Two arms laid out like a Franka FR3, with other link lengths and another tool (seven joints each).
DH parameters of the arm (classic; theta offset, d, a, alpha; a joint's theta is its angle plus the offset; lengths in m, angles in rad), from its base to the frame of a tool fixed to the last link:
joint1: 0 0.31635 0 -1.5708
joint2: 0 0 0 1.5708
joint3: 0 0.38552 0.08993 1.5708
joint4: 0 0 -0.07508 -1.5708
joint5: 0 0.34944 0 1.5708
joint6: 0 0 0.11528 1.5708
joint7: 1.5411 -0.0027 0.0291 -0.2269
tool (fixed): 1.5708 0.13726 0 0
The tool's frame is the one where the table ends.
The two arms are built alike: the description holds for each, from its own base.
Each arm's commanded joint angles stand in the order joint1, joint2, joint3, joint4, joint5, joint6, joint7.
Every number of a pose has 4 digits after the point. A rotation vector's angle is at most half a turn.
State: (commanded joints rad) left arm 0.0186 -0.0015 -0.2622 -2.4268 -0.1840 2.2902 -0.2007; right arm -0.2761 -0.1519 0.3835 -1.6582 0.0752 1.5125 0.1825
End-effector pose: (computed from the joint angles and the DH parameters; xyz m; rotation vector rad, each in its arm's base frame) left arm 0.4307 -0.1501 0.3501 0.1482 -2.7460 0.1499; right arm 0.4565 0.0537 0.6718 -0.0630 -2.9068 -0.0332
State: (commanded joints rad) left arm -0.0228 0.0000 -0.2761 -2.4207 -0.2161 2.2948 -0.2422; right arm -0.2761 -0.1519 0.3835 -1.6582 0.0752 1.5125 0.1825
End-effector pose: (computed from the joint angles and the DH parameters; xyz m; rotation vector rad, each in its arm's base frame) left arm 0.4265 -0.1767 0.3529 0.1579 -2.7424 0.1745; right arm 0.4565 0.0537 0.6718 -0.0630 -2.9068 -0.0332
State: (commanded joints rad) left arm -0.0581 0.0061 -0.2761 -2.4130 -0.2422 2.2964 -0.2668; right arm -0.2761 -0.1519 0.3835 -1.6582 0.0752 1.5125 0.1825
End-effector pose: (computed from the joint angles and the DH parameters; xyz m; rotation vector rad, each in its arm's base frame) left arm 0.4244 -0.1942 0.3539 0.1659 -2.7343 0.1965; right arm 0.4565 0.0537 0.6718 -0.0630 -2.9068 -0.0332
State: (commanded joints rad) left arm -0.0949 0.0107 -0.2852 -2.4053 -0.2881 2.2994 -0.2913; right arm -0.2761 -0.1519 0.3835 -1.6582 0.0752 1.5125 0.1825
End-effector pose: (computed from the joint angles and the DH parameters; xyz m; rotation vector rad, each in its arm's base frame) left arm 0.4199 -0.2167 0.3564 0.1765 -2.7210 0.2361; right arm 0.4565 0.0537 0.6718 -0.0630 -2.9068 -0.0332
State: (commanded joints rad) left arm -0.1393 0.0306 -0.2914 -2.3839 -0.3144 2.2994 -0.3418; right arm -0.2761 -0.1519 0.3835 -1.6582 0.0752 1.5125 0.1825
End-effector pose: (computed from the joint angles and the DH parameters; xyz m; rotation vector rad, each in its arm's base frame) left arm 0.4182 -0.2431 0.3564 0.1984 -2.7024 0.2573; right arm 0.4565 0.0537 0.6718 -0.0630 -2.9068 -0.0332
